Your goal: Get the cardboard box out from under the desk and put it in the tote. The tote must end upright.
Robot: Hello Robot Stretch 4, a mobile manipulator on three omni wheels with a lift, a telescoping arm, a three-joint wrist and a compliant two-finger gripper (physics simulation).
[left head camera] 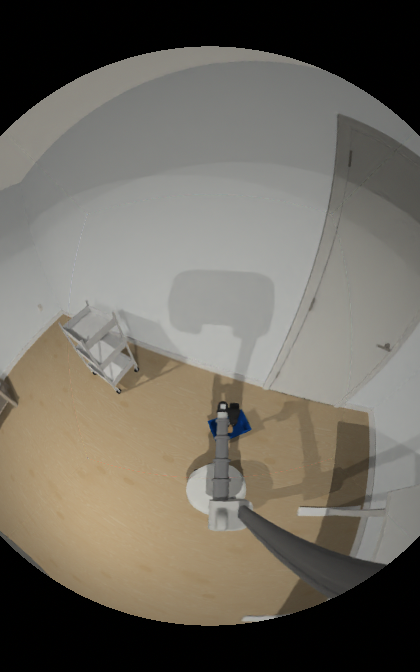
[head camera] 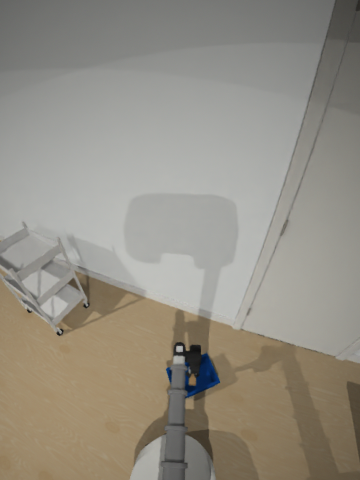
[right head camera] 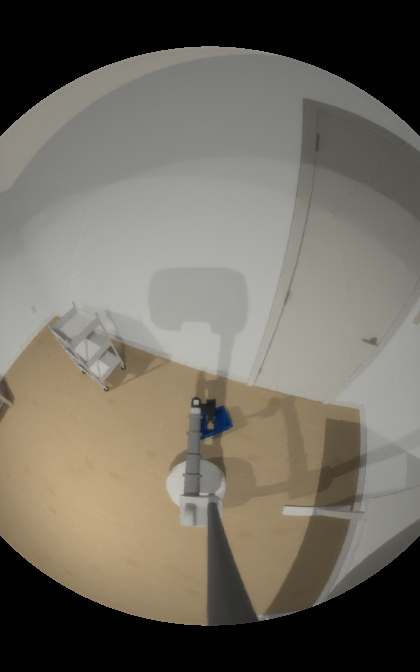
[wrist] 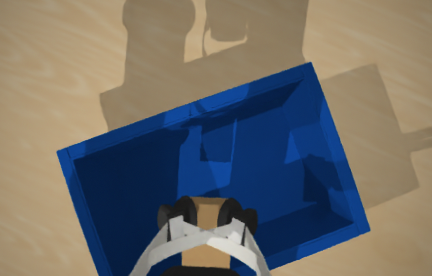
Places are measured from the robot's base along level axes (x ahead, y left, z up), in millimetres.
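Where they show: gripper, fingertip midpoint: [head camera: 192, 375] [wrist: 208, 213].
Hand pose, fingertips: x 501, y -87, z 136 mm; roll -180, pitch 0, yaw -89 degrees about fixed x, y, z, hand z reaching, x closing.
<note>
Things, the pixels of their top centre, and the offset from my fingertips. "*": a spot on its surface instead.
- cardboard box, top centre: [wrist: 206, 240] [head camera: 192, 378] dx -21, dy +0, dz +10 mm
- blue tote, top centre: [wrist: 213, 193] [head camera: 192, 375] dx +12, dy -5, dz -43 mm
- white three-tier cart, surface spot: [head camera: 39, 262] * dx +400, dy +1002, dz +533 mm
The cardboard box [head camera: 192, 381] [left head camera: 230, 429] [right head camera: 210, 426] [wrist: 205, 255] is a small tan block. My gripper [head camera: 194, 374] [wrist: 208, 213] is shut on it, with a dark fingertip on each side in the wrist view. The blue tote [head camera: 209, 376] [left head camera: 244, 426] [right head camera: 225, 419] [wrist: 340, 150] stands upright on the floor, open side up, turned slightly. The gripper and box are over the tote's opening, nearer its lower side in the wrist view. Whether the box's lower end is below the rim cannot be told. The arm hides part of the tote in the head views.
A white three-tier cart [head camera: 39, 262] [left head camera: 100, 332] [right head camera: 85, 334] stands by the wall at the left. A door [head camera: 305, 270] [left head camera: 360, 300] is behind at the right. A long white bar [left head camera: 340, 511] [right head camera: 320, 510] shows low at the right. The desk cannot be clearly made out.
</note>
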